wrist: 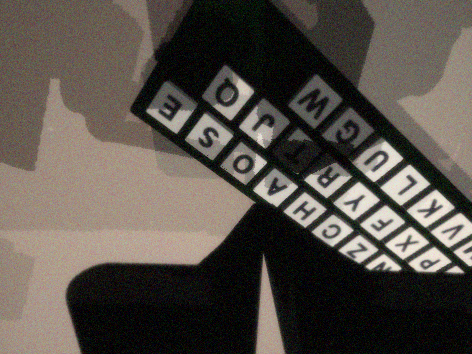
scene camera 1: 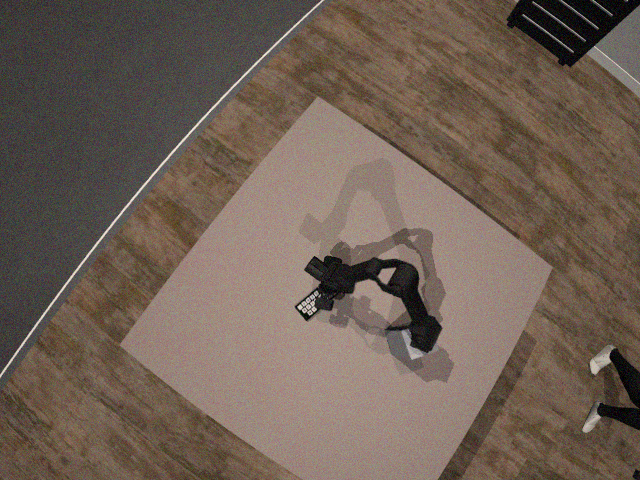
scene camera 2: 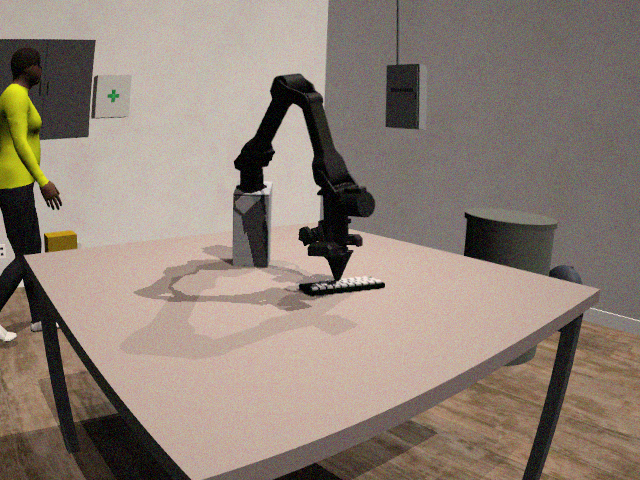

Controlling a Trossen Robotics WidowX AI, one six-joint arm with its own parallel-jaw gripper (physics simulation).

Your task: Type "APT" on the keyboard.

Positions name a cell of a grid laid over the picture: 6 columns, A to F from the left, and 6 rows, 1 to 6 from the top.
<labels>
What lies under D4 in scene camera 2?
The gripper.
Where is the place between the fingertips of the gripper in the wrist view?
At D4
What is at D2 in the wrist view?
A black keyboard.
</labels>
